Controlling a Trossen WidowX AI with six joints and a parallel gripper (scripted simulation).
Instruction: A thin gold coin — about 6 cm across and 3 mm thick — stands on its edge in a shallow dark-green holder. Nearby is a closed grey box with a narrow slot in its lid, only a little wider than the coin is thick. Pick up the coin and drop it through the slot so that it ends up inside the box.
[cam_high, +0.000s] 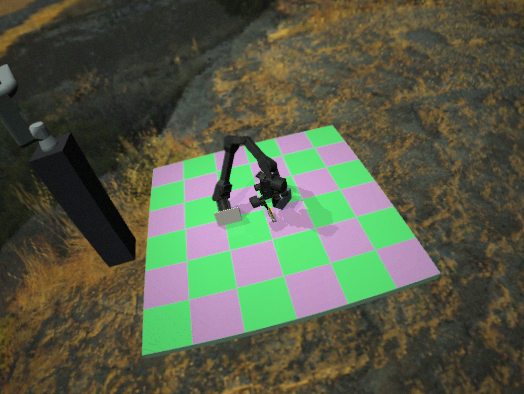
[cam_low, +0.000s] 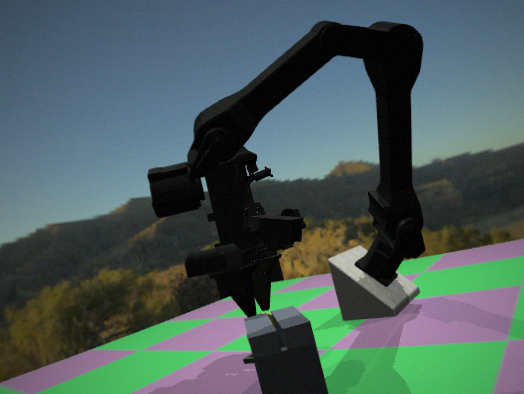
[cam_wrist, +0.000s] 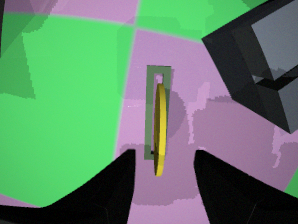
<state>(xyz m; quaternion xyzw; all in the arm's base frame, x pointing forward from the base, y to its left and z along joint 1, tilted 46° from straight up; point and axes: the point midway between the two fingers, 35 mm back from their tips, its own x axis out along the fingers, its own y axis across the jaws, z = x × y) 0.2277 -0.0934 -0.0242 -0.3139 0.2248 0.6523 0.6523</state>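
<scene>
The gold coin lies 3 cm below my gripper tip.
</scene>
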